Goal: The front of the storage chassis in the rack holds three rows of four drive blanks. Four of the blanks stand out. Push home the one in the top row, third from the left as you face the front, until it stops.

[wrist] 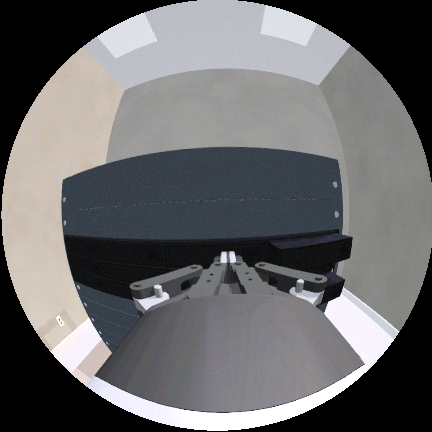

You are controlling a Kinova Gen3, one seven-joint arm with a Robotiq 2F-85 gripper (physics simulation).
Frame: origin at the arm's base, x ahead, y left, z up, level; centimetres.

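Seen in the pictures: gripper, fingertip midpoint: [227, 259].
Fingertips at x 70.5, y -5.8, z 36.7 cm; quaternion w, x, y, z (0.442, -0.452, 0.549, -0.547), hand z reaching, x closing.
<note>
A point is followed by its place in that frame.
The black storage chassis [150, 240] {x 72.7, y 3.0, z 38.7 cm} runs across the rack. In its top row, the third blank from the left [200, 251] {x 70.9, y -2.9, z 37.7 cm} looks level with the blanks to its left; no step shows there. The top-row blank at the far right [310, 250] {x 65.9, y -13.2, z 38.0 cm} stands well out. Another blank [334, 288] {x 65.0, y -18.5, z 32.0 cm} stands out lower at the right, partly behind the gripper linkage. My gripper [227, 259] {x 70.5, y -5.8, z 36.7 cm} is shut and empty, its tips in front of the third top-row blank. Whether the tips touch it cannot be told. The gripper body hides much of the lower rows.
A dark blue-grey rack panel [210, 175] {x 72.3, y -4.5, z 46.0 cm} rises above the chassis, and more rack panels [107, 320] {x 75.0, y 17.1, z 21.2 cm} show below at the left. The projecting top-right blank is close to the right of the fingers. Grey and beige walls stand around the rack.
</note>
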